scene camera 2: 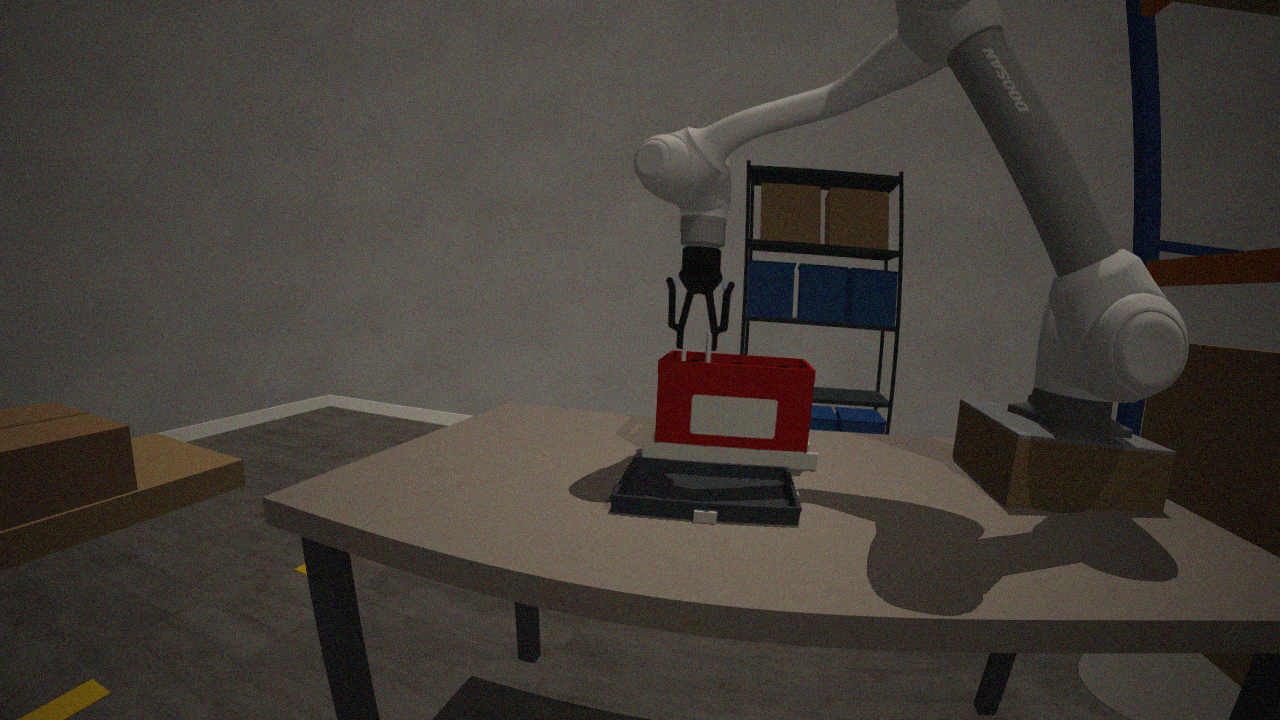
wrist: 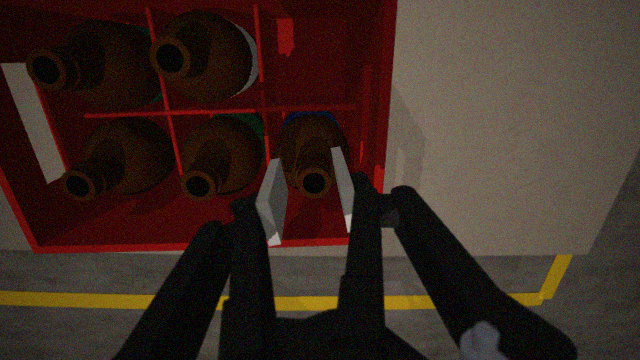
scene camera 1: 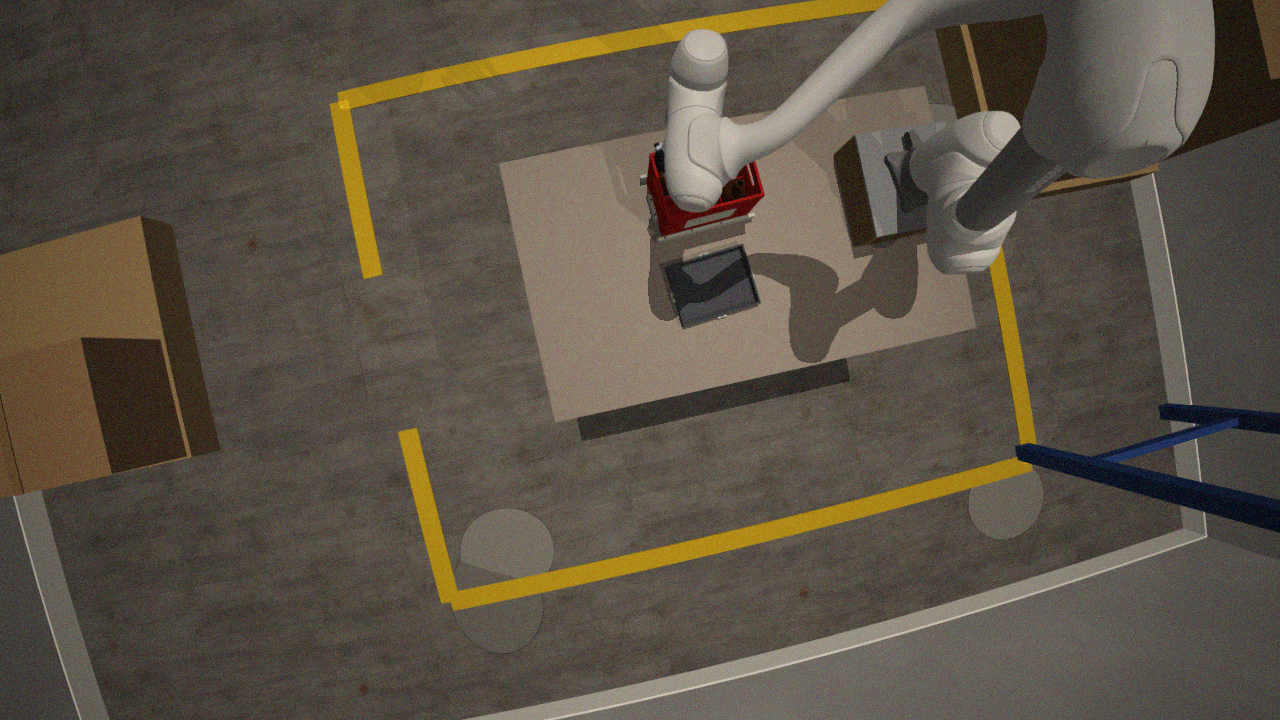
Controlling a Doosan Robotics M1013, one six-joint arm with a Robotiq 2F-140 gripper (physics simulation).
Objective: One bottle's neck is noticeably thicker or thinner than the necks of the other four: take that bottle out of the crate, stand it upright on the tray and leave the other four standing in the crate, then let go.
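Frame: origin at the arm's base, x left, y ahead, z down, level; millimetres.
Seen in the pictures: gripper, fingertip midpoint: [wrist: 308, 170]; arm's base at its link origin: [scene camera 2: 1066, 423] [scene camera 1: 918, 176].
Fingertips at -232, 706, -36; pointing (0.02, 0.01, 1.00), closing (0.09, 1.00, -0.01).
Offsets run from my fingertips to a thing's top centre, as dx, dy, dz. "spot": to the spot under its first point. Level surfaces: height alone.
The red crate {+46, -80, -27} [scene camera 1: 744, 206] [scene camera 2: 733, 377] [wrist: 125, 247] holds five brown bottles. In the wrist view, a green-label bottle {+95, -161, -15} [wrist: 110, 65] and a white-label bottle {+91, -78, -15} [wrist: 220, 60] are in the upper row; the upper right compartment is empty. The lower row has a left bottle {+13, -174, -15} [wrist: 132, 155], a middle green-label bottle {+2, -84, -15} [wrist: 230, 150] and a right blue-label bottle {-5, +3, -15} [wrist: 310, 132]. The upper two mouths look larger, but neck thickness is hard to compare. My gripper [scene camera 2: 696, 350] [wrist: 308, 170] is partly open and empty, its pads either side of the blue-label bottle's neck in view. The dark tray {+320, -30, +123} [scene camera 1: 729, 295] [scene camera 2: 662, 512] is empty.
The crate stands on a pale base {spot: +149, -63, +137} [scene camera 2: 725, 458] on the table {dz +149} [scene camera 1: 590, 340] [scene camera 2: 501, 555], directly behind the tray. The arm's mounting box [scene camera 1: 859, 192] [scene camera 2: 1087, 474] stands at the right. A shelf unit [scene camera 2: 899, 268] stands behind the table.
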